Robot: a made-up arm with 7 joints. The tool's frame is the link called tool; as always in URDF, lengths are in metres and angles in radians. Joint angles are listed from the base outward.
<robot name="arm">
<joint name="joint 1" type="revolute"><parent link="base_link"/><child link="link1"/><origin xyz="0 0 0" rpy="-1.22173 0 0"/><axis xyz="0 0 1"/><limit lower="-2.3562" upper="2.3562"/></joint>
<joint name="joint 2" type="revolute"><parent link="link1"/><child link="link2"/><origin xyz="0 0 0" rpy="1.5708 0 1.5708"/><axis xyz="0 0 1"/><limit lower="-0.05" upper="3.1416"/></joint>
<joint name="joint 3" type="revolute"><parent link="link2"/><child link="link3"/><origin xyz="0 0 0" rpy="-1.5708 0 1.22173"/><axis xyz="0 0 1"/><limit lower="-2.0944" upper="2.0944"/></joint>
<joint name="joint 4" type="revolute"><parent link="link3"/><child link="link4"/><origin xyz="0 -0.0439 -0.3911" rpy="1.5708 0 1.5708"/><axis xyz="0 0 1"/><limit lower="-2.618" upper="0.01"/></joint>
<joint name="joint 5" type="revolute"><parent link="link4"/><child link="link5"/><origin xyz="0.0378 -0.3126 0" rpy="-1.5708 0 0"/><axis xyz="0 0 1"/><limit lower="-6.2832" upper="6.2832"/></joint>
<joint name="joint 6" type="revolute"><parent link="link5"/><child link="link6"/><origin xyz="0 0 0" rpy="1.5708 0 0"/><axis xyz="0 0 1"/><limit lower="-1.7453" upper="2.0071"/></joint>
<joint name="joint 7" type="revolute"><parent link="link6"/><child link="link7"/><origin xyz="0 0 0" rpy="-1.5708 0 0"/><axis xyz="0 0 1"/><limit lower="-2.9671" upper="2.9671"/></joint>
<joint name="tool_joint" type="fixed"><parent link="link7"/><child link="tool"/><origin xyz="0 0 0" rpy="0 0 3.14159"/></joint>
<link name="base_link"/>
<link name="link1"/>
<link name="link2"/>
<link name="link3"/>
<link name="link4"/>
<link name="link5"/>
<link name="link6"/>
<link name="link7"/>
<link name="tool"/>
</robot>
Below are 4 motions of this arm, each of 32 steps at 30 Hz.
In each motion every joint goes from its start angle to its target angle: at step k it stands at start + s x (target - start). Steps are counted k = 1, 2, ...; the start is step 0. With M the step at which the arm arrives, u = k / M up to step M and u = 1 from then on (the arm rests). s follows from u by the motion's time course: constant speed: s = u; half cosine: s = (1 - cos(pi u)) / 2; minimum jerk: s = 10 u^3 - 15 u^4 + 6 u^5.
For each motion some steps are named. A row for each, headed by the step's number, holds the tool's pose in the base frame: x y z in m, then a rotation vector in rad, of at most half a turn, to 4 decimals.
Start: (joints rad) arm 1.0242 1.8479 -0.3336 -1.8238 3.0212 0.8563 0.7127
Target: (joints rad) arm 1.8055 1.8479 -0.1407 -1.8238 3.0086 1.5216 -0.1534
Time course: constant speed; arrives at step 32
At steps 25, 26, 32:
25: -0.1118 0.4407 -0.2053 -0.8701 1.1836 1.5052
26: -0.1181 0.4400 -0.2031 -0.8928 1.1934 1.4927
32: -0.1548 0.4354 -0.1878 -1.0406 1.2358 1.4277

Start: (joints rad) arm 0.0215 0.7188 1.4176 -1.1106 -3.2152 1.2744 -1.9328
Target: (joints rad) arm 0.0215 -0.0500 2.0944 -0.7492 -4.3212 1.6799 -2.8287
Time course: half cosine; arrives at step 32
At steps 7, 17, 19, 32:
7: 0.0128 0.5806 -0.2875 0.6390 -2.7852 0.0722
17: -0.0715 0.4287 -0.5077 1.1024 -2.1269 0.2482
19: -0.0866 0.3800 -0.5478 1.1217 -1.9857 0.2609
32: -0.1290 0.1650 -0.6524 1.0213 -1.5715 0.2493

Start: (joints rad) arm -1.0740 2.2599 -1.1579 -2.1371 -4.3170 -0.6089 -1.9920
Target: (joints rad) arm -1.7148 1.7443 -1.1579 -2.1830 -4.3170 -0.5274 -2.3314
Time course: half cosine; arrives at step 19
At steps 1, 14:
1: 0.2378 0.3121 0.1368 1.8081 -1.4051 -1.3832
14: 0.3112 0.1545 0.2075 -1.9144 1.9620 1.3455

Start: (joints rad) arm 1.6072 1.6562 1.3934 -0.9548 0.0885 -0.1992 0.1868
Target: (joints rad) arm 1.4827 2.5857 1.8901 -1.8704 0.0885 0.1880 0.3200
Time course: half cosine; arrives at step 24
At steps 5, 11, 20, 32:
5: 0.1920 0.5973 0.1730 1.5034 -0.7812 -0.8336
11: 0.4064 0.4094 0.1706 1.2794 -1.2384 -1.1636
20: 0.4731 0.0440 0.1637 0.7336 -1.8435 -1.6297
32: 0.4594 0.0006 0.1620 0.6413 -1.9146 -1.6873

